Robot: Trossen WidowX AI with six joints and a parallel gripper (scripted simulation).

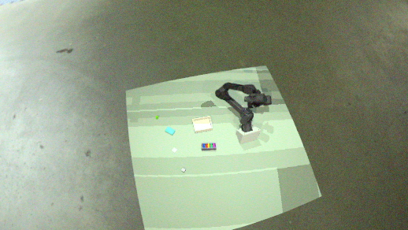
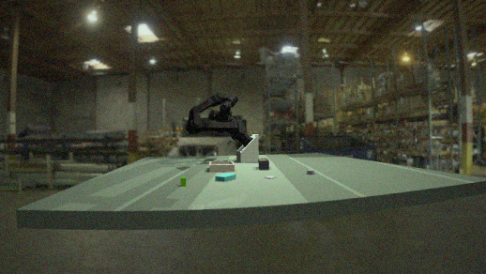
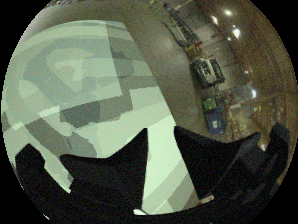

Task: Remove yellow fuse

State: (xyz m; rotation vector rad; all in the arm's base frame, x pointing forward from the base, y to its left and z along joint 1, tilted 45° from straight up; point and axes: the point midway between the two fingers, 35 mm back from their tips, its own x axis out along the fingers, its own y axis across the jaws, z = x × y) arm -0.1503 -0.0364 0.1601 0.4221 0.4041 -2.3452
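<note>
Now: gripper tip 45 cm short of the beige tray, 18 cm above it and 2 cm to the left of it. Also, from my gripper tip: cyan block (70 cm ahead, 17 cm below, 2 cm to the right); then green cube (78 cm ahead, 17 cm below, 15 cm to the right).
</note>
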